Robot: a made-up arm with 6 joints. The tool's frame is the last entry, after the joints. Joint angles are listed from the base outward. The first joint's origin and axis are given. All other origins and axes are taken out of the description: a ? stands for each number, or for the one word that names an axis. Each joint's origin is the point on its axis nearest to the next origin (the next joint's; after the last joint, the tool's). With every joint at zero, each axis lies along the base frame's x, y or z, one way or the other. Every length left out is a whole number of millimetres.
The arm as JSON. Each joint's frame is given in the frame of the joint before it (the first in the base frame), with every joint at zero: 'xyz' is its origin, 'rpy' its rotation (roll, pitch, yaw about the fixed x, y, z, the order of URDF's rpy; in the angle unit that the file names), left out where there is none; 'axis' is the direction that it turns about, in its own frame. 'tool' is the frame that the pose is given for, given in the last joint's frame.
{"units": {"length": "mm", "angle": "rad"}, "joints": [
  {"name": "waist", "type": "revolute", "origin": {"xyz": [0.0, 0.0, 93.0]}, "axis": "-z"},
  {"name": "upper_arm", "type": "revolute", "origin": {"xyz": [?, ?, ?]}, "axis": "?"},
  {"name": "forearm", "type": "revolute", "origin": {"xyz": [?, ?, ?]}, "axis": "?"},
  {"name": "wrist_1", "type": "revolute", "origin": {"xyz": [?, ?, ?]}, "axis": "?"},
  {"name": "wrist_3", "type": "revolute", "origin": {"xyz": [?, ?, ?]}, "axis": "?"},
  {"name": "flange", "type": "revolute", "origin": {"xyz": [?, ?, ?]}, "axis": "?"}
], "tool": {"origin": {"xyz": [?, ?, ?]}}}
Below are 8 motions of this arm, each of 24 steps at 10 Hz.
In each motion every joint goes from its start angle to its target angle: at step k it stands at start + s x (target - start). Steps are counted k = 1, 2, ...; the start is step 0. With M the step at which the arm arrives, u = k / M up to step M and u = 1 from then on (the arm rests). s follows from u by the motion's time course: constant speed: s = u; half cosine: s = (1 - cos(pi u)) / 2; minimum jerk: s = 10 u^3 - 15 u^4 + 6 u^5.
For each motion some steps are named. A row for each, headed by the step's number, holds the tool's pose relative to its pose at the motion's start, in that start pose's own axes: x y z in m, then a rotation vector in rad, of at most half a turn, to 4 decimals.
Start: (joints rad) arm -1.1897 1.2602 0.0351 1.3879 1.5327 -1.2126
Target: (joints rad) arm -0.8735 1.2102 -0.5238 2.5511 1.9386 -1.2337
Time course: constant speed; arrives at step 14
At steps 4, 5, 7, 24:
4: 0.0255 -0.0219 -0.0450 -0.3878 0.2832 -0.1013
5: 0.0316 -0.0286 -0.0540 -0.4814 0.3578 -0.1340
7: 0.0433 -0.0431 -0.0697 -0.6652 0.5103 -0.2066
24: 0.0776 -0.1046 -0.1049 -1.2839 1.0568 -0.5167

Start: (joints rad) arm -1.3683 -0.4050 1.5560 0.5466 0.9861 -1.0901
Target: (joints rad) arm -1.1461 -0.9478 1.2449 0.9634 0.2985 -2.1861
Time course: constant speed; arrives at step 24
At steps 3, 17, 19, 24:
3: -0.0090 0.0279 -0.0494 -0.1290 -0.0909 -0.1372
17: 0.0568 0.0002 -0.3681 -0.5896 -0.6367 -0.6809
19: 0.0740 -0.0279 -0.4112 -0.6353 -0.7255 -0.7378
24: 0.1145 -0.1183 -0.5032 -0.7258 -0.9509 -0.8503

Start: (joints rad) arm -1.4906 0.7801 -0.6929 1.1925 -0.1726 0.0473
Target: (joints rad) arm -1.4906 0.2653 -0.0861 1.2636 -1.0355 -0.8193
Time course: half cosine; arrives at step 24
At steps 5, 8, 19, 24:
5: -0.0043 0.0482 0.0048 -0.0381 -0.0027 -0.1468
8: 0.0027 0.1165 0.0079 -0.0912 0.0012 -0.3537
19: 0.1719 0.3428 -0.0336 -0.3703 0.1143 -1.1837
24: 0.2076 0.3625 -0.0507 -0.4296 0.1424 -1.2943

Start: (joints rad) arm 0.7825 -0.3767 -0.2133 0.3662 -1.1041 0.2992
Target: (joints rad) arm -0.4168 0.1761 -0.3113 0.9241 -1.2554 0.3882
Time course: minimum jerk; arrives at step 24
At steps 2, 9, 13, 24:
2: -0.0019 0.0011 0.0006 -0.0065 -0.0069 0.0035
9: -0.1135 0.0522 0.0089 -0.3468 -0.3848 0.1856
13: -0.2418 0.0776 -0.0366 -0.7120 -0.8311 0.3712
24: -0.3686 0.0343 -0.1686 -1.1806 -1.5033 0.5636

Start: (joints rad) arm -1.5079 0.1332 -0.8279 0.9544 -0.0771 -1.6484
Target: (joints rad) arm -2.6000 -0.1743 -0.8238 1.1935 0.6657 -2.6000
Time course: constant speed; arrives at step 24
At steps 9, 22, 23, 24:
9: -0.1660 -0.1489 0.1550 -0.0672 0.3665 0.1494
22: -0.2851 -0.4445 0.2592 -0.5967 0.5740 0.4165
23: -0.2907 -0.4711 0.2592 -0.6488 0.5641 0.4381
24: -0.2956 -0.4987 0.2581 -0.7014 0.5499 0.4597

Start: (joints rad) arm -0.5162 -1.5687 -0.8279 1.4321 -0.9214 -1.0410
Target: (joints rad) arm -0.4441 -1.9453 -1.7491 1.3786 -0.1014 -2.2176
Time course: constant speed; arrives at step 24
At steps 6, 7, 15, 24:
6: 0.0033 0.0686 0.1237 0.2951 0.1587 -0.2011
7: 0.0059 0.0756 0.1476 0.3384 0.1919 -0.2299
15: 0.0455 0.0806 0.3474 0.6096 0.5070 -0.4002
24: 0.1104 0.0110 0.5385 0.7286 0.8955 -0.4529

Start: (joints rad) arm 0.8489 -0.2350 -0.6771 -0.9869 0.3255 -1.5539
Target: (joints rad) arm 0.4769 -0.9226 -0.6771 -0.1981 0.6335 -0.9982
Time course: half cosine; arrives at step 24
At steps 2, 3, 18, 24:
2: -0.0011 -0.0146 -0.0077 -0.0165 0.0007 0.0246
3: -0.0021 -0.0327 -0.0168 -0.0369 0.0018 0.0547
18: 0.2494 -0.6169 -0.0463 -0.9316 0.3310 1.0026
24: 0.3260 -0.6652 -0.0065 -1.1035 0.4519 1.1047

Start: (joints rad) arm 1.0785 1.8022 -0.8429 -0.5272 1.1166 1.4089
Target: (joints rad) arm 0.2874 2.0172 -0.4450 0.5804 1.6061 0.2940
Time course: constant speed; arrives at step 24
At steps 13, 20, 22, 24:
13: 0.2209 0.1088 -0.0683 0.3851 -0.4373 -0.2169
20: 0.3069 0.1898 -0.0010 0.6542 -0.5143 -0.2855
22: 0.3215 0.2123 0.0281 0.7306 -0.5138 -0.2991
24: 0.3315 0.2338 0.0602 0.8047 -0.5034 -0.3106

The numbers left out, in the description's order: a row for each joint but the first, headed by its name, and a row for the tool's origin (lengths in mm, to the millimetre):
upper_arm: xyz -158.0 32.0 0.0, axis -y
forearm: xyz 20.0 0.0 -293.0, axis -z
wrist_1: xyz 256.0 -7.0 0.0, axis +z
wrist_3: xyz 324.0 232.0 0.0, axis +x
flange: xyz 0.0 -63.0 128.0, axis +z
tool: xyz -355.0 -41.0 0.0

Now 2 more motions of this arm.
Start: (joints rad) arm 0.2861 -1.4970 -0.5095 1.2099 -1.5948 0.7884
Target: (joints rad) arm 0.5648 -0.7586 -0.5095 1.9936 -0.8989 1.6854
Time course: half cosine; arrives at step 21
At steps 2, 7, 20, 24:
2: -0.0038 -0.0039 -0.0029 -0.0133 -0.0105 0.0161
7: -0.0296 -0.0485 -0.0250 -0.1589 -0.0971 0.2135
20: 0.0848 -0.1535 -0.0015 -0.5597 -0.0820 1.2050
24: 0.0868 -0.1533 -0.0013 -0.5612 -0.0805 1.2140

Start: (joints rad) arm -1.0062 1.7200 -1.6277 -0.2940 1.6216 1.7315
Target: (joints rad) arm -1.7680 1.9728 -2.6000 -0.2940 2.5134 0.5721
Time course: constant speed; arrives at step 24
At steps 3, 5, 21, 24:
3: 0.0404 0.0196 -0.1037 0.1067 -0.1065 -0.0584
5: 0.0678 0.0435 -0.1638 0.1896 -0.1616 -0.1046
21: 0.1939 0.3711 -0.2841 0.9431 -0.0849 -0.6683
24: 0.2008 0.4180 -0.2414 1.0544 0.0222 -0.8093

